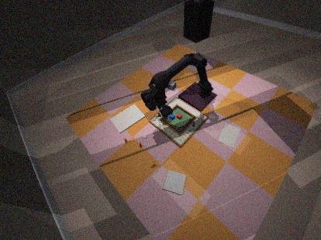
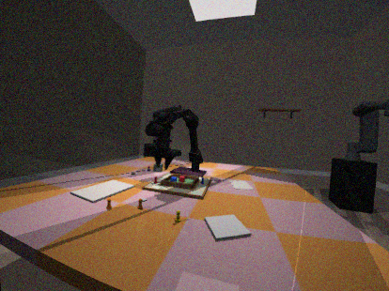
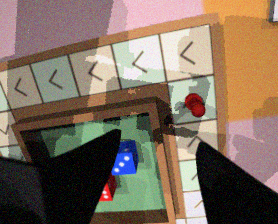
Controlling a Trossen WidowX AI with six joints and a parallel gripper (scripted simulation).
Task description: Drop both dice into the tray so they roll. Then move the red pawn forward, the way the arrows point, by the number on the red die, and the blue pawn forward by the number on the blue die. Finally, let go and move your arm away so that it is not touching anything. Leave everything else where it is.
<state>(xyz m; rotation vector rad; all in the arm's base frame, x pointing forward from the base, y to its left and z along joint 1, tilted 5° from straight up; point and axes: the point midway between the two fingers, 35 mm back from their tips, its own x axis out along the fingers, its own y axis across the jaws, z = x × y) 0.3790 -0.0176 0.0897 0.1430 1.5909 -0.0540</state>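
My gripper tip is now 6 cm above the red pawn and 3 cm to the left of it. From my gripper tip the other things lie so: white card (19 cm ahead, 17 cm to the right, 8 cm below); then blue pawn (17 cm to the left, 13 cm behind, 6 cm below); then green tray (8 cm below, 8 cm behind, 7 cm to the left).
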